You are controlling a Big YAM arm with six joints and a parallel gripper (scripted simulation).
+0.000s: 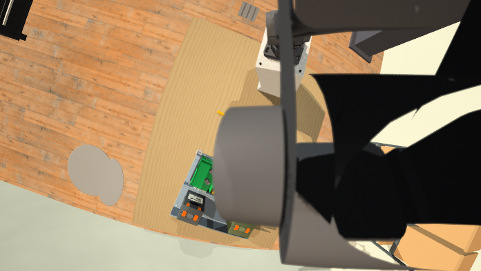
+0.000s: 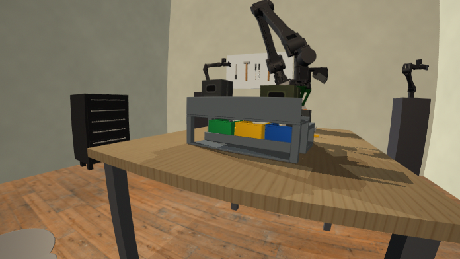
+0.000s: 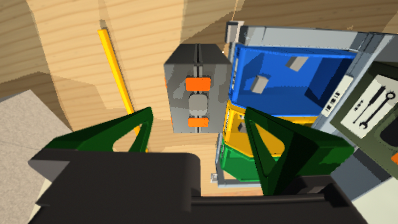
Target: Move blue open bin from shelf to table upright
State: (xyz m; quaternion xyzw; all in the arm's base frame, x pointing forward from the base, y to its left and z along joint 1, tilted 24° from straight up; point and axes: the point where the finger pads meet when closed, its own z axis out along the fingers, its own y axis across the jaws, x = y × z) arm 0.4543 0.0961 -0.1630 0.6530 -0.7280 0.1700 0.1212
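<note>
The grey case is 9 cm below my hand. From my hand the other things lie so: yellow rod: 17 cm behind, 15 cm below, 10 cm to the right; yellow bin: 13 cm to the right, 13 cm ahead, 11 cm below; blue open bin: 15 cm ahead, 11 cm below, 2 cm to the right.
</note>
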